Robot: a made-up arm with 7 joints.
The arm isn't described. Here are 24 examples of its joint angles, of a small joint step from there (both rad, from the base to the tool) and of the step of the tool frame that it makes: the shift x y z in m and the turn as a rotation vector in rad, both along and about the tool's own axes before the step.
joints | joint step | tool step
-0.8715 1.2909 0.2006 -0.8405 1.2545 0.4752 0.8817 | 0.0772 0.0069 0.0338 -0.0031 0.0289 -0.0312 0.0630 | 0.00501 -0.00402 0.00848 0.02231 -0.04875 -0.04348
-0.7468 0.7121 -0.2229 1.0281 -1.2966 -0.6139 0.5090 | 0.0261 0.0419 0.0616 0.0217 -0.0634 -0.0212 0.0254 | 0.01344 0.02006 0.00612 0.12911 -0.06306 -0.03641
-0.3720 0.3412 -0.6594 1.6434 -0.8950 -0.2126 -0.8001 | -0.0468 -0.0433 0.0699 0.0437 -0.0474 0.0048 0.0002 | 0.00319 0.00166 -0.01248 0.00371 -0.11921 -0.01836
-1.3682 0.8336 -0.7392 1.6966 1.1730 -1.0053 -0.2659 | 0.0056 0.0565 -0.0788 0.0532 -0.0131 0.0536 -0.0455 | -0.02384 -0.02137 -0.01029 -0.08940 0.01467 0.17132
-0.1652 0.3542 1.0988 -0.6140 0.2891 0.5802 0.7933 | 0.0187 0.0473 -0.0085 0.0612 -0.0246 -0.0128 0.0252 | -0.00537 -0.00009 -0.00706 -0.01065 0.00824 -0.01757
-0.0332 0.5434 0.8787 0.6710 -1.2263 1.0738 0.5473 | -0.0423 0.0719 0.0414 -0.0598 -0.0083 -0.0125 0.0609 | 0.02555 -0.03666 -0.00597 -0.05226 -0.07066 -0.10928
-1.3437 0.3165 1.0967 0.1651 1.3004 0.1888 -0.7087 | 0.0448 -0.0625 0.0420 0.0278 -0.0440 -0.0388 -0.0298 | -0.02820 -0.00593 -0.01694 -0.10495 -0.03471 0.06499
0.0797 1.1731 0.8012 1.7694 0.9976 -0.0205 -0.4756 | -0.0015 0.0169 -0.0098 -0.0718 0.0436 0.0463 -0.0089 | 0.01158 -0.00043 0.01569 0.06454 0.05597 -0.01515
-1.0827 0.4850 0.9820 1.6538 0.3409 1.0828 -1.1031 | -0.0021 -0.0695 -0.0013 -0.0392 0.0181 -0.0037 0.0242 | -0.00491 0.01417 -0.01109 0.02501 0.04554 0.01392
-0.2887 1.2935 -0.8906 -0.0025 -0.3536 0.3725 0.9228 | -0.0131 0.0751 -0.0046 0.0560 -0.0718 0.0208 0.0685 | -0.01776 0.01566 0.01151 0.10452 0.12733 0.00377
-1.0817 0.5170 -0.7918 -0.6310 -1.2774 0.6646 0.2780 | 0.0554 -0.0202 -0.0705 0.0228 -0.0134 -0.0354 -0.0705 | -0.02500 0.00309 -0.00180 -0.07269 -0.06447 0.11424
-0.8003 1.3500 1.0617 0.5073 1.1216 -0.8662 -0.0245 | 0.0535 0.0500 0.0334 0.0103 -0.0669 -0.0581 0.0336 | 0.00033 0.00176 0.01298 0.04774 -0.02530 -0.06984
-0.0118 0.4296 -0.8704 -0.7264 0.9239 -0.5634 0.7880 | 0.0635 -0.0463 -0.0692 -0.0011 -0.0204 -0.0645 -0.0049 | 0.01263 -0.00269 -0.00835 0.09630 -0.08009 0.07248
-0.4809 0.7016 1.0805 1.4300 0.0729 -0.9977 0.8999 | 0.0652 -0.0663 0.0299 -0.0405 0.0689 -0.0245 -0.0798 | -0.00908 0.00491 0.02090 -0.13761 0.01945 -0.00844
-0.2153 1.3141 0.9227 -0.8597 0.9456 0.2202 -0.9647 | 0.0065 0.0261 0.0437 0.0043 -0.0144 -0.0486 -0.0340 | 0.00088 0.00191 0.00460 -0.02379 0.03657 -0.03194
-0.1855 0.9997 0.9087 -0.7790 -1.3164 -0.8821 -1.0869 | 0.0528 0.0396 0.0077 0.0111 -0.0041 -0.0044 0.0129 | -0.00305 0.00065 0.00086 0.01002 -0.02234 0.04755
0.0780 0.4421 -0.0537 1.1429 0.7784 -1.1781 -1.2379 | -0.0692 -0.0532 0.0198 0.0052 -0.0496 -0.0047 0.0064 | 0.02043 0.00963 0.02259 0.07493 0.03536 -0.09965
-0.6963 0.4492 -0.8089 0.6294 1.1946 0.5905 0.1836 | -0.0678 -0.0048 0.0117 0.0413 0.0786 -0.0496 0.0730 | -0.00338 0.01742 0.00512 0.11814 0.05056 -0.10097
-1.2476 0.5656 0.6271 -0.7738 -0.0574 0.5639 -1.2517 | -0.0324 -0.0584 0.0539 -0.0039 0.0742 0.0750 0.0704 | -0.00218 -0.00904 0.01061 0.19973 -0.02564 0.01064
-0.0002 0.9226 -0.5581 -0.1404 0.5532 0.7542 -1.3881 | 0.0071 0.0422 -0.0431 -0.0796 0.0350 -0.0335 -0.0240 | 0.00792 -0.00963 -0.01142 -0.01564 0.11222 -0.03465
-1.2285 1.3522 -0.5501 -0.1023 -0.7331 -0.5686 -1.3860 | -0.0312 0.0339 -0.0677 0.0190 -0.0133 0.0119 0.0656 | -0.00574 -0.00337 0.00165 0.05832 -0.03060 0.03434
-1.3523 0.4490 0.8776 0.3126 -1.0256 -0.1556 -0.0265 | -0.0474 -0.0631 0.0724 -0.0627 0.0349 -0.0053 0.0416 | 0.00095 -0.00647 -0.00397 0.04143 -0.08835 -0.03940
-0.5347 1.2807 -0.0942 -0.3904 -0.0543 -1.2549 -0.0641 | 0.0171 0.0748 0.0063 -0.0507 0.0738 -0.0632 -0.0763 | 0.00710 0.00777 -0.01095 -0.23136 -0.06196 -0.01647
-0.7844 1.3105 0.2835 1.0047 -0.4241 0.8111 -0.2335 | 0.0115 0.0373 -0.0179 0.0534 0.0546 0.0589 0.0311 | -0.00168 0.00437 0.01540 0.13866 0.08276 0.03312
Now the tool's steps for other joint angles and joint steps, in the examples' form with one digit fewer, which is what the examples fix.
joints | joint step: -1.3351 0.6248 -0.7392 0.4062 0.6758 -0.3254 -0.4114 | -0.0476 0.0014 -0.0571 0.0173 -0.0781 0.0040 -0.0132
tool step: 0.0022 0.0063 0.0038 -0.0150 -0.0388 -0.0102
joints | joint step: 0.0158 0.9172 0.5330 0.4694 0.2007 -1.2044 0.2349 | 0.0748 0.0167 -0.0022 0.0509 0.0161 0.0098 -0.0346
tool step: 0.0004 -0.0160 0.0126 -0.0983 0.0589 0.1057
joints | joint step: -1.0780 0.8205 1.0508 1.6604 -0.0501 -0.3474 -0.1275 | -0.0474 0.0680 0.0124 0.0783 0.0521 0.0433 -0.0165
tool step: 0.0128 0.0001 -0.0070 -0.0178 0.0287 0.0396
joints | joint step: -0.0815 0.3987 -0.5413 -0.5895 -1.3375 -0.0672 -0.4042 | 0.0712 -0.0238 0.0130 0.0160 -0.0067 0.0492 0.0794
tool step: -0.0047 -0.0134 0.0148 0.1600 -0.0283 -0.0080
